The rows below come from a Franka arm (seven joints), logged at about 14 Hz.
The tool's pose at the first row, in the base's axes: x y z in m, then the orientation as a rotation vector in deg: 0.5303, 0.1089, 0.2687, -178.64, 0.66, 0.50
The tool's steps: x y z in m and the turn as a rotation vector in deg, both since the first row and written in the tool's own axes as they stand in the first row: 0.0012, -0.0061, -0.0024, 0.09, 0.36, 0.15; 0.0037, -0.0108, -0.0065, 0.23, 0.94, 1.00; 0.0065, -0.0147, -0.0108, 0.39, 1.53, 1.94; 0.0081, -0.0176, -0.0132, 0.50, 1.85, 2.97; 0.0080, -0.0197, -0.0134, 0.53, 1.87, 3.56; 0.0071, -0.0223, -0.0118, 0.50, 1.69, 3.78; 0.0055, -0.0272, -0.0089, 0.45, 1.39, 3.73; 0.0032, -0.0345, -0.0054, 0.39, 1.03, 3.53; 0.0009, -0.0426, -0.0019, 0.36, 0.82, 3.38; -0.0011, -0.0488, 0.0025, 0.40, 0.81, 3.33; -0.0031, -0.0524, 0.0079, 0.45, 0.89, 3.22
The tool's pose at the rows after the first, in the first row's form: 0.5316, 0.1149, 0.2712, -178.55, 0.90, -0.06; 0.5341, 0.1195, 0.2754, -178.40, 2.23, -0.95; 0.5370, 0.1233, 0.2798, -178.22, 3.71, -1.85; 0.5386, 0.1261, 0.2823, -178.06, 5.31, -2.33; 0.5385, 0.1282, 0.2825, -178.01, 6.23, -2.35; 0.5376, 0.1309, 0.2810, -178.03, 6.57, -2.06; 0.5361, 0.1358, 0.2782, -178.08, 6.49, -1.60; 0.5338, 0.1432, 0.2749, -178.16, 6.17, -1.04; 0.5315, 0.1514, 0.2716, -178.19, 5.93, -0.72; 0.5296, 0.1578, 0.2674, -178.16, 5.85, -0.70; 0.5275, 0.1615, 0.2621, -178.11, 5.68, -0.83
